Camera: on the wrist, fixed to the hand. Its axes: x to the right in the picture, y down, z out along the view.
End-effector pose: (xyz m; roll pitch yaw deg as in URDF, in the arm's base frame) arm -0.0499 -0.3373 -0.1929 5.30 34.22 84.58
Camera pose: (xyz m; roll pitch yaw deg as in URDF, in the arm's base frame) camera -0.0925 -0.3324 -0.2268 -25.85 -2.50 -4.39
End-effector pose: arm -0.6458 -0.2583 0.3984 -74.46 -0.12 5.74
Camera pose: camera -0.6241 -0.2757 0.3514 13.43 -82.37 -89.34
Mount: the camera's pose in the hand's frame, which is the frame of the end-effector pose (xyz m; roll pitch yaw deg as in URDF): 0.0198 0.0401 -0.0314 8.46 -7.94 -90.56
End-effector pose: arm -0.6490 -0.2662 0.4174 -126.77 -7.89 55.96
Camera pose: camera -0.5963 -0.2759 0.4069 176.70 -44.63 154.62
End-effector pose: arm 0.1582 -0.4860 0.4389 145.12 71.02 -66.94
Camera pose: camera 0.1650 -0.5401 0.4360 -95.75 12.23 64.43
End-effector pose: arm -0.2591 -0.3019 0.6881 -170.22 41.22 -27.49
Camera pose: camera -0.2525 -0.3559 0.6932 -130.39 -1.75 61.71
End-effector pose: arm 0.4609 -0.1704 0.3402 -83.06 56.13 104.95
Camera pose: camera 0.4928 -0.1879 0.2995 -82.29 -34.42 106.16
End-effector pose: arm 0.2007 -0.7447 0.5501 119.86 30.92 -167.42
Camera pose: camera 0.1604 -0.7611 0.5832 -113.17 52.27 -25.01
